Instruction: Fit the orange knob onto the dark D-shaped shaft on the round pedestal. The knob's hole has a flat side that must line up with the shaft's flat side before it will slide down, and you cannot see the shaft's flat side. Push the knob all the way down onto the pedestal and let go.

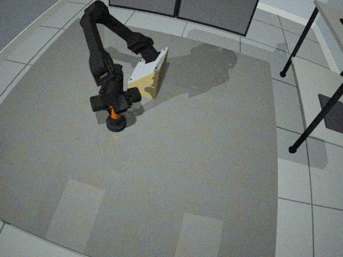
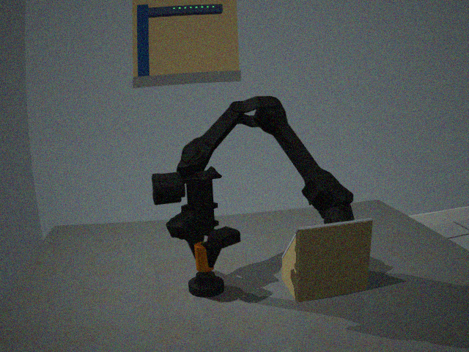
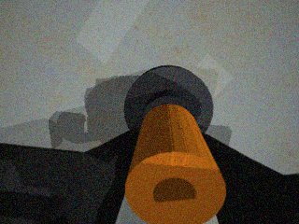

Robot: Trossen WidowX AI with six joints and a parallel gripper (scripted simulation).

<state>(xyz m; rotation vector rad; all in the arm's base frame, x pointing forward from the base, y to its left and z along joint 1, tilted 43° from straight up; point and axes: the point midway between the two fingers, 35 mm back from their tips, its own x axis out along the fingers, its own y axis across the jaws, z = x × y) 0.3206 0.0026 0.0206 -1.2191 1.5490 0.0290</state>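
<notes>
The dark round pedestal lies 4 cm below my gripper tip. Round my gripper tip: orange knob (2 cm above).
</notes>
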